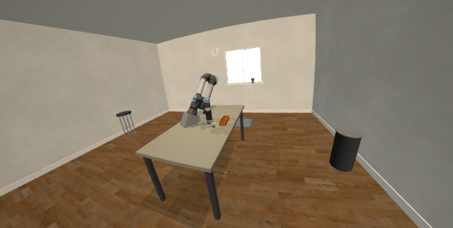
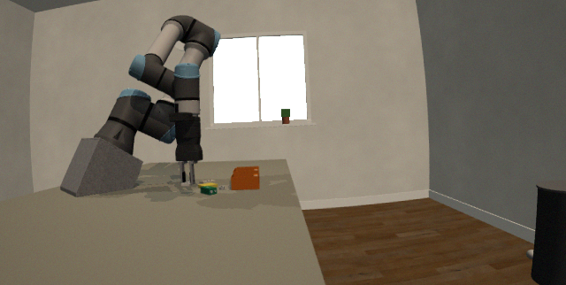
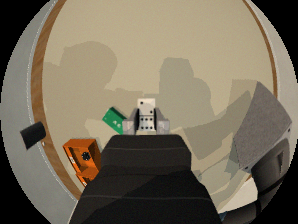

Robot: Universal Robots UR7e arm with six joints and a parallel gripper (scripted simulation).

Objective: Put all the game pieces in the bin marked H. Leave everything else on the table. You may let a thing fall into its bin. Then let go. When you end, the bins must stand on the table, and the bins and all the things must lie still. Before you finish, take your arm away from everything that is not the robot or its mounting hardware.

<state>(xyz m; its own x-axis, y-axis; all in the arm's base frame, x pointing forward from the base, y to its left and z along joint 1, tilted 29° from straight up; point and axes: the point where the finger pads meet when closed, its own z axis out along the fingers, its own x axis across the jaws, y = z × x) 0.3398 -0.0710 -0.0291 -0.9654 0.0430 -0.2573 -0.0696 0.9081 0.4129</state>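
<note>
The dark piece lies 140 mm ahead of my hand, 120 mm to the left of it and 30 mm below it. From my hand the other things lie so: grey thing (70 mm ahead, 80 mm to the left, 40 mm below); white domino (10 mm below); green block (60 mm ahead, 20 mm to the left, 40 mm below).
</note>
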